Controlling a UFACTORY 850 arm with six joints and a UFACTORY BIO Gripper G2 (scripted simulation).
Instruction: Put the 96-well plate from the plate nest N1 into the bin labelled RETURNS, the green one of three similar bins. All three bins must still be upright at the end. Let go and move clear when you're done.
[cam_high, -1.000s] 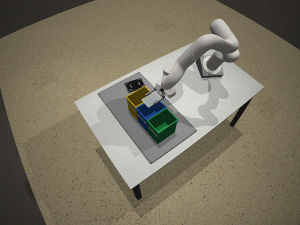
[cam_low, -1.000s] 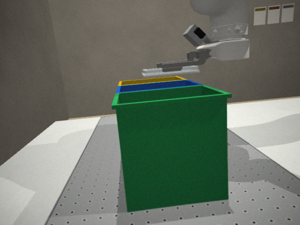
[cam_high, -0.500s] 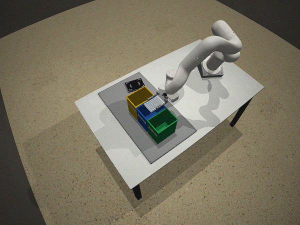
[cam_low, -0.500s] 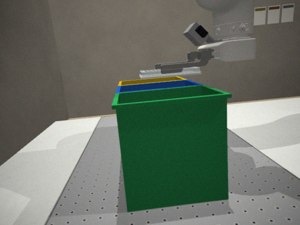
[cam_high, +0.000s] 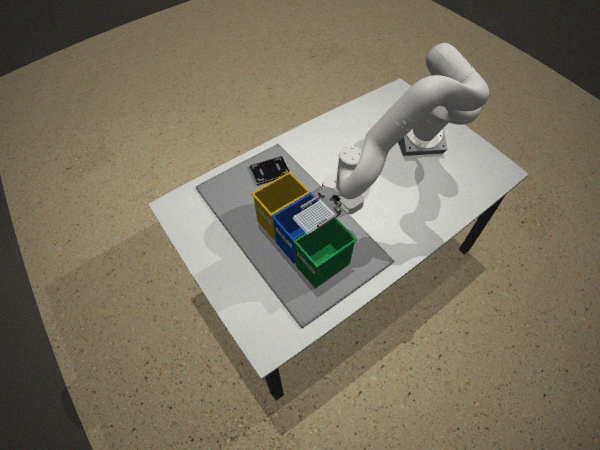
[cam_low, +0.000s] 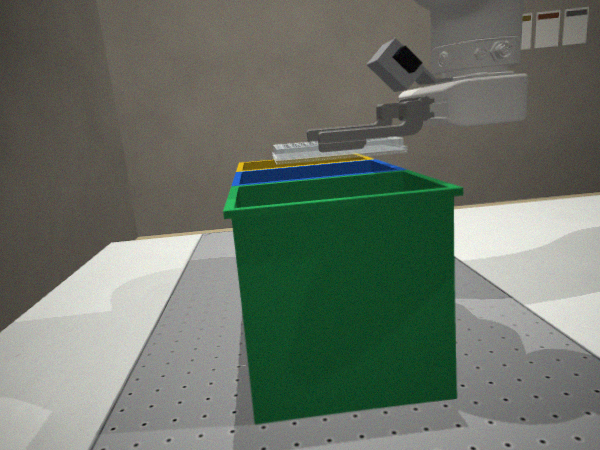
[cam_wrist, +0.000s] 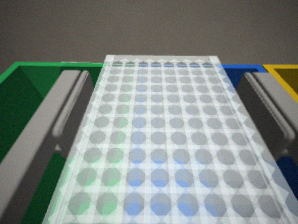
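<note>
Right now the green bin is 130 mm below my hand and 90 mm to the left of it. Also, from my hand: yellow bin: 170 mm to the right, 130 mm below, 60 mm ahead; clear 96-well plate: 10 mm below; blue bin: 130 mm below, 40 mm to the right, 30 mm ahead.
</note>
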